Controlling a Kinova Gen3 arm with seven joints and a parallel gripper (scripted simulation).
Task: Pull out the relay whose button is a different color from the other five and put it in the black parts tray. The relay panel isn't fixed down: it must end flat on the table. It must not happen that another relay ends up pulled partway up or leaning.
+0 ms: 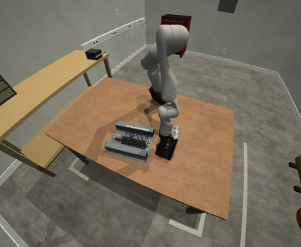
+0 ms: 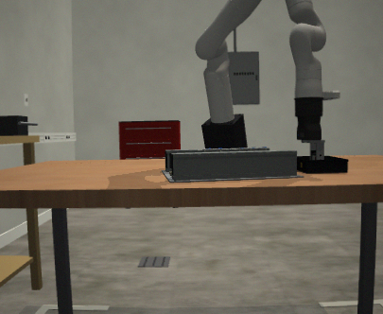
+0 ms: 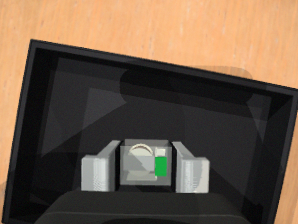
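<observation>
My hand is 2 cm above the black parts tray. The rest, counted from my hand: grey relay panel 3 cm ahead, 27 cm to the right, 1 cm below.
</observation>
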